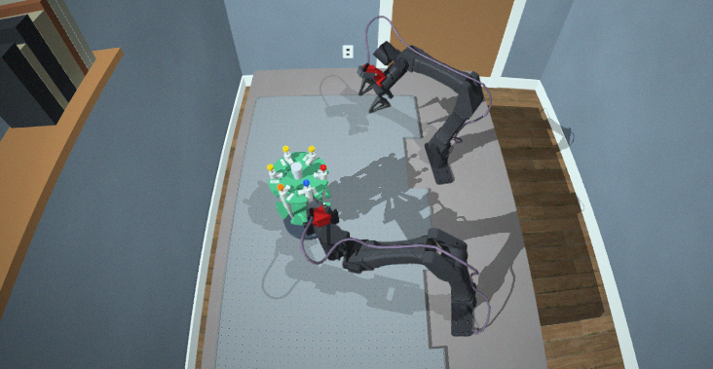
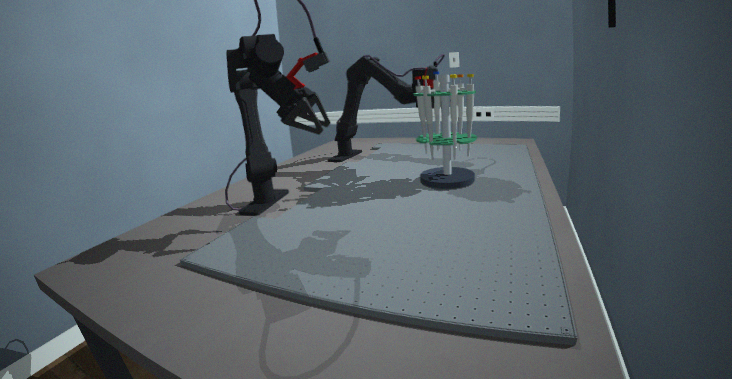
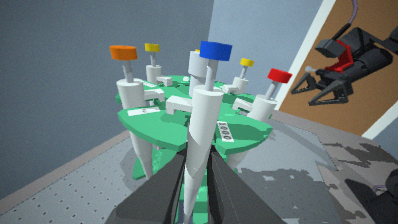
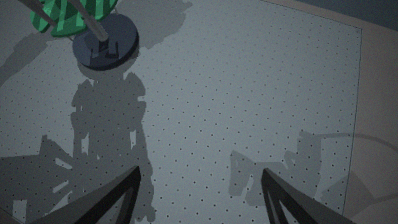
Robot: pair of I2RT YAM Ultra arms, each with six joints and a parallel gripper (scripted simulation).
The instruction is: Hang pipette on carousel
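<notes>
Right now the white hand pipette is 3 cm below my left hand and 1 cm ahead of it.
</notes>
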